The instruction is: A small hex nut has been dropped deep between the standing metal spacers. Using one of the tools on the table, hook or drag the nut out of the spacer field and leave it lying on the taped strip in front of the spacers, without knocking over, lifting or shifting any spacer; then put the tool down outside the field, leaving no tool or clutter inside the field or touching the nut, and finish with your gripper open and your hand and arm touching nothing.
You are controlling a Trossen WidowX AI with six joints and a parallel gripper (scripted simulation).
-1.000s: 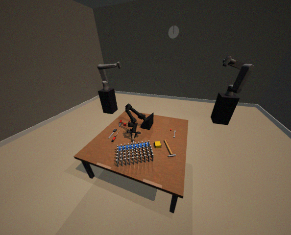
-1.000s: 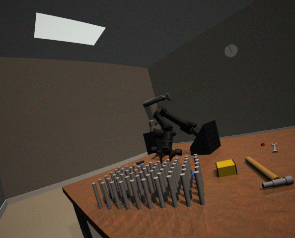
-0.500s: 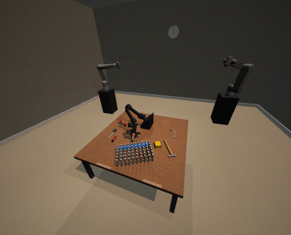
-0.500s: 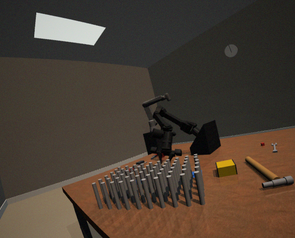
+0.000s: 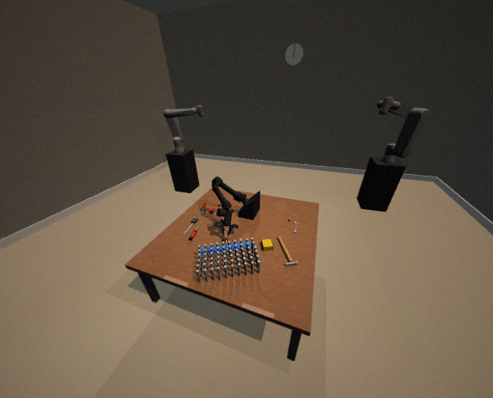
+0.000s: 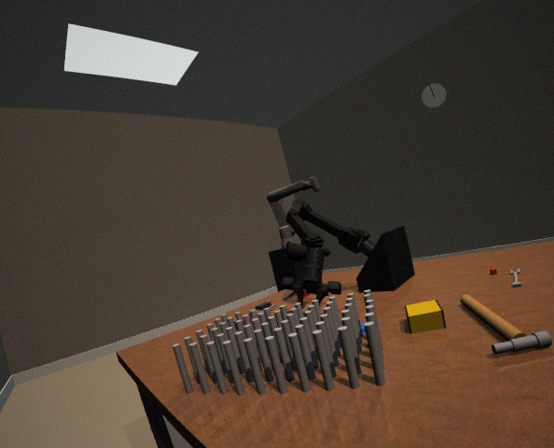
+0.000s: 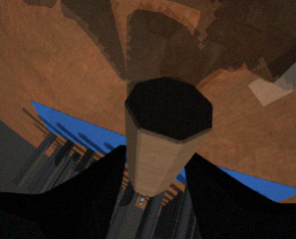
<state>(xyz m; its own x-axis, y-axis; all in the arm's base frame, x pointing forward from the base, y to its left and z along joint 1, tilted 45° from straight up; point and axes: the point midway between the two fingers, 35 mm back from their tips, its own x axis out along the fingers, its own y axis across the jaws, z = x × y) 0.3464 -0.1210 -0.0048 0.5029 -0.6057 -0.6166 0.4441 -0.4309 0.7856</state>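
The blue taped strip is 9 cm ahead of my gripper tip, 5 cm to the left of it and 4 cm below it. From my gripper tip the other things lie so: yellow block (1 cm behind, 35 cm to the left, 2 cm below); grey wrench (32 cm behind, 55 cm to the left, 4 cm below).
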